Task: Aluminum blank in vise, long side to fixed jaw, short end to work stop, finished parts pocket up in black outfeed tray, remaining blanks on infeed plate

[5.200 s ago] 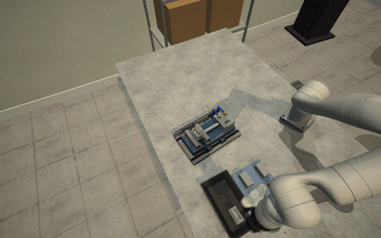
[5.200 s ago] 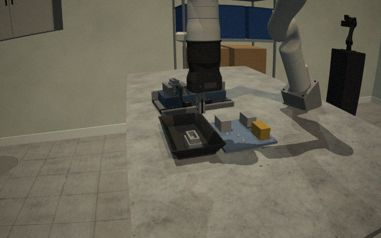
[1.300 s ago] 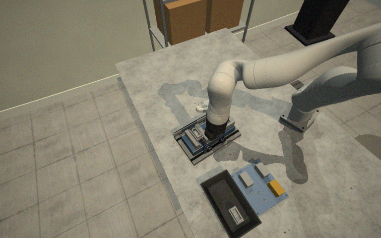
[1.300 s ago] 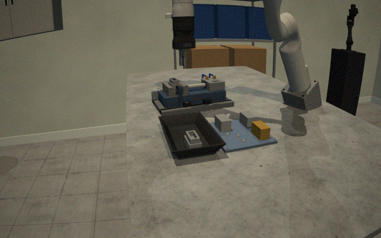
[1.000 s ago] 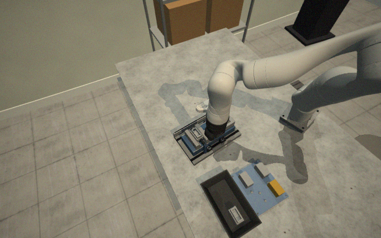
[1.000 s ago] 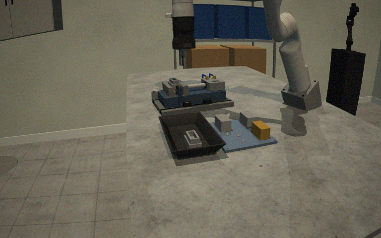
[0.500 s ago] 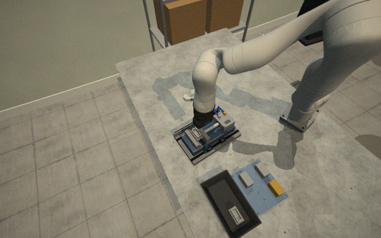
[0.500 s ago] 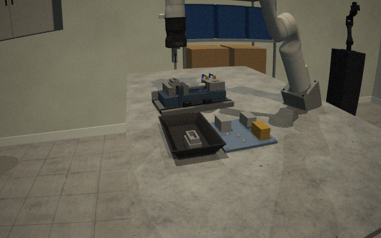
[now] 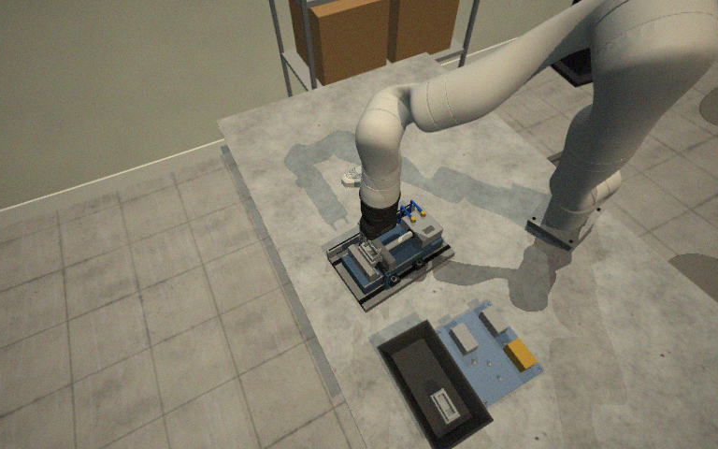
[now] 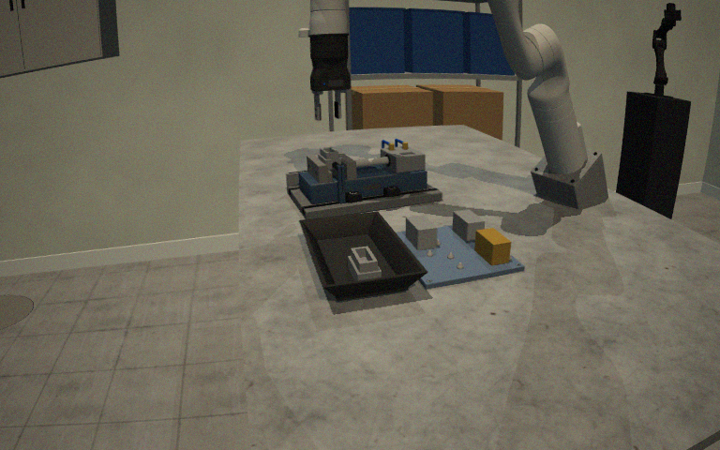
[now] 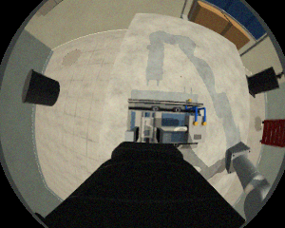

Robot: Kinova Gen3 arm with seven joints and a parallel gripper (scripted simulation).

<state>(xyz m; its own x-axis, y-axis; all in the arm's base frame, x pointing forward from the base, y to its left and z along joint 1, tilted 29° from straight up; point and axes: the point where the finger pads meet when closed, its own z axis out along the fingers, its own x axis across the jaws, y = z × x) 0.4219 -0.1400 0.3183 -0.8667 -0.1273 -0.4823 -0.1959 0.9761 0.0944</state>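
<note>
My gripper is now 3 cm short of the fixed jaw, 1 cm to the right of it and 12 cm above it. Round my hand: gray blank (13 cm behind, 26 cm to the left, 17 cm below); vise (7 cm behind, 1 cm to the right, 16 cm below); infeed plate (18 cm behind, 30 cm to the left, 20 cm below).
</note>
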